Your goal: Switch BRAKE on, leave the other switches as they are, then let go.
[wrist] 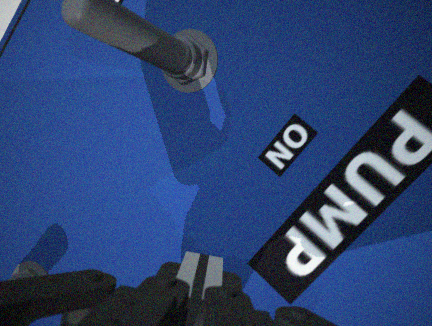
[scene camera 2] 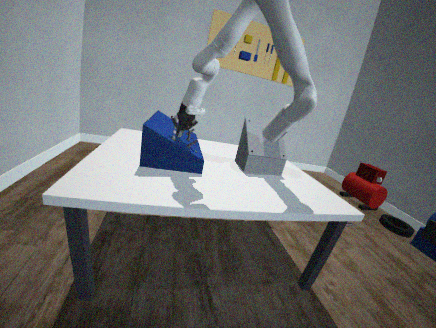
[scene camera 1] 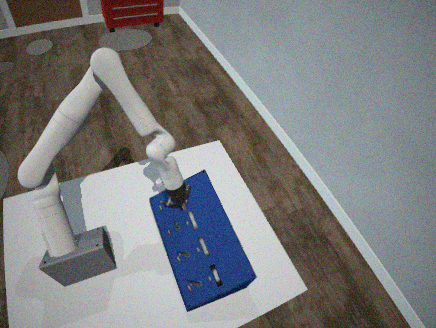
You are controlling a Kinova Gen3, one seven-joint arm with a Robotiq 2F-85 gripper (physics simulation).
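Seen in the pictures: gripper, fingertip midpoint: (wrist: 200, 281) (scene camera 2: 178, 136) (scene camera 1: 183, 209); arm's base, link origin: (scene camera 2: 270, 134) (scene camera 1: 65, 250).
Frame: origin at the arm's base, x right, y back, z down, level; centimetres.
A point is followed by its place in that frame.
Note:
A blue sloped panel (scene camera 1: 225, 240) {x 10.7, y -56.8, z 3.8 cm} (scene camera 2: 167, 152) {x -21.6, y -49.1, z 11.7 cm} (wrist: 250, 40) {x -16.2, y -42.3, z 9.6 cm} carries several lever switches. In the wrist view, the grey PUMP lever (wrist: 125, 35) {x -14.1, y -39.3, z 7.2 cm} leans away from its ON label (wrist: 288, 145) {x -14.5, y -45.4, z 8.2 cm} and the PUMP label (wrist: 345, 190) {x -14.7, y -47.5, z 7.3 cm}. Another switch's base (wrist: 30, 270) {x -3.0, y -41.3, z 10.0 cm} shows at the lower left, its lever hidden behind my gripper. Levers (scene camera 1: 175, 227) {x -1.8, y -40.8, z 8.0 cm} (scene camera 1: 183, 256) {x 10.4, y -40.4, z 7.4 cm} (scene camera 1: 194, 284) {x 22.1, y -40.9, z 7.2 cm} stand along the low side; their tilt is too small to tell. BRAKE is not readable in any view. My gripper (scene camera 1: 183, 206) {x -8.7, y -46.3, z 7.7 cm} (scene camera 2: 176, 136) {x -8.7, y -46.3, z 7.7 cm} (wrist: 200, 281) {x -8.7, y -46.3, z 7.7 cm} is shut and empty, over the panel's far end, beside the PUMP column.
The panel stands on a white table (scene camera 1: 280, 280) {x 30.1, y -77.1, z 19.2 cm} (scene camera 2: 100, 185) {x -41.4, y -67.2, z 19.2 cm}. The grey base block (scene camera 1: 82, 260) {x 5.4, y -5.7, z -0.5 cm} (scene camera 2: 260, 162) {x -9.8, y -5.2, z 13.3 cm} of the arm stands beside the panel's low side. A red cabinet (scene camera 1: 132, 15), a red compressor (scene camera 2: 365, 190) and a tool board (scene camera 2: 225, 50) are away from the table.

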